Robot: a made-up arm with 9 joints.
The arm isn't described. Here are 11 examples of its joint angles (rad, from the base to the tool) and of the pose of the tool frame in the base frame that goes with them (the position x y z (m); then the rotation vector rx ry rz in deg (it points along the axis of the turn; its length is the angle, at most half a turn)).
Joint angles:
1: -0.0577 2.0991 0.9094 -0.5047 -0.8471 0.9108 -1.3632 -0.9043 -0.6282
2: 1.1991 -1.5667 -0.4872 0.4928 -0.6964 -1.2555 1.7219 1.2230 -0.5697
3: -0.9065 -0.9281 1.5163 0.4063 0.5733 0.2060 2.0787 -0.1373 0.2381
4: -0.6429 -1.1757 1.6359 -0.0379 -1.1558 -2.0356 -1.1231 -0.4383 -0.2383
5: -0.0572 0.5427 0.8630 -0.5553 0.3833 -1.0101 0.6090 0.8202 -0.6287
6: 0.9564 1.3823 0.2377 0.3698 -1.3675 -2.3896 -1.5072 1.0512 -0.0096
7: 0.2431 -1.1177 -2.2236 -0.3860 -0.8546 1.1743 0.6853 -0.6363 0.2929
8: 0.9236 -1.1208 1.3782 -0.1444 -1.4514 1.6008 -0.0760 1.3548 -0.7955
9: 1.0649 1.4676 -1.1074 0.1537 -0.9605 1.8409 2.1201 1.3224 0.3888
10: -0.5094 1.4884 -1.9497 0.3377 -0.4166 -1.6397 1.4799 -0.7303 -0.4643
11: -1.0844 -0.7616 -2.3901 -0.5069 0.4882 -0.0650 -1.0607 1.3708 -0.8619
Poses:
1: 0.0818 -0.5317 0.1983 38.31 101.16 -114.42
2: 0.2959 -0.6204 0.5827 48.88 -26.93 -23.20
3: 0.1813 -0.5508 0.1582 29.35 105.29 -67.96
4: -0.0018 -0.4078 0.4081 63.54 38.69 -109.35
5: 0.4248 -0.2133 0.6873 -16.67 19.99 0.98
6: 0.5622 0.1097 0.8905 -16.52 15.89 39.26
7: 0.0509 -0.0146 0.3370 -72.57 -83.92 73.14
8: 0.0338 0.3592 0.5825 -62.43 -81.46 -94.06
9: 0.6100 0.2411 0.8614 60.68 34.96 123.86
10: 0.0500 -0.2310 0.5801 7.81 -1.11 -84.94
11: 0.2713 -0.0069 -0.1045 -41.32 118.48 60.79
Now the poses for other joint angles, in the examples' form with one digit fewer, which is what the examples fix.
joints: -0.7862 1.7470 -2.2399 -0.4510 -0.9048 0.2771 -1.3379 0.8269 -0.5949
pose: -0.531 -0.053 0.365 101.2 -4.2 -128.9
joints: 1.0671 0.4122 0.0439 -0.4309 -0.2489 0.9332 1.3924 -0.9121 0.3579
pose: 0.366 0.215 0.555 -42.7 18.5 63.1
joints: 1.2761 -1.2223 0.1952 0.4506 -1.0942 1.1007 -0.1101 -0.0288 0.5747
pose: -0.029 0.083 0.420 -38.3 -103.6 3.7
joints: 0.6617 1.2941 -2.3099 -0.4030 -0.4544 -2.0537 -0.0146 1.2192 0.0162
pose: 0.273 0.556 0.522 24.9 86.9 127.4
